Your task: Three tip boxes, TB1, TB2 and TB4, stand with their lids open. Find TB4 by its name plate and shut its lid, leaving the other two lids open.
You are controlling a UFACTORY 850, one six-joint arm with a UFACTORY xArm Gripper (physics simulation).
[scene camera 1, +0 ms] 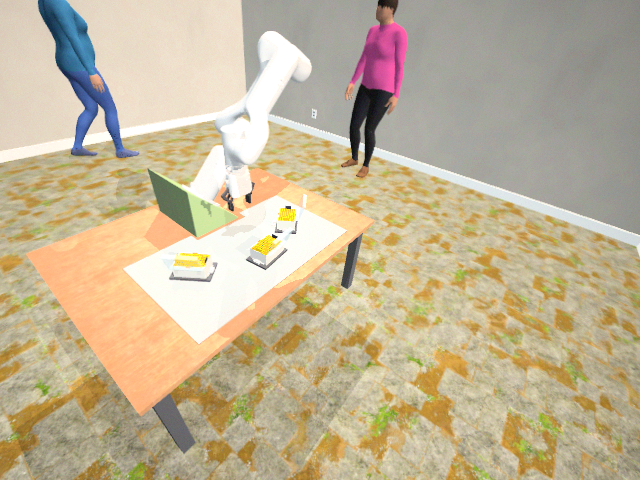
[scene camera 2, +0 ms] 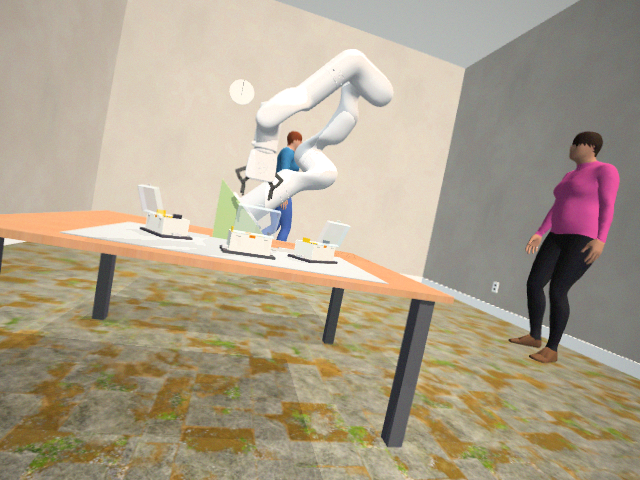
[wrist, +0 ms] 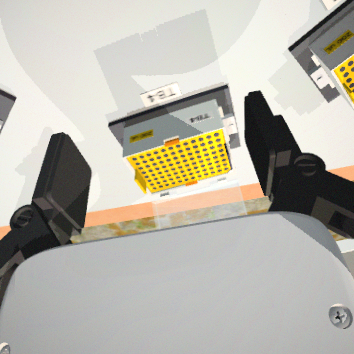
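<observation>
TB4 (scene camera 1: 266, 252) (scene camera 2: 249, 243) (wrist: 177, 162) is a pale box with a yellow tip rack, the middle one of the three by its place. In the wrist view its name plate (wrist: 160, 94) reads TB4, upside down. Its translucent lid (wrist: 200, 206) (scene camera 2: 266, 219) stands open, on the side toward the near table edge. The other boxes stand at the left (scene camera 1: 191, 266) (scene camera 2: 168, 225) and at the right (scene camera 1: 286, 221) (scene camera 2: 315, 250) in the scene views, both lids open; their names are not readable. My gripper (scene camera 1: 240, 204) (scene camera 2: 256, 195) (wrist: 159, 133) is open and empty, above the table on the arm's side of TB4, apart from it.
The boxes stand on a light mat (scene camera 1: 199, 315) (scene camera 2: 361, 272) on the wooden table (scene camera 1: 98, 299) (scene camera 2: 408, 289). An upright green panel (scene camera 1: 173, 201) (scene camera 2: 223, 217) stands behind the mat, beside the arm's base. One person in pink (scene camera 1: 385, 56) (scene camera 2: 586, 201) and one in blue (scene camera 1: 74, 46) stand beyond the table.
</observation>
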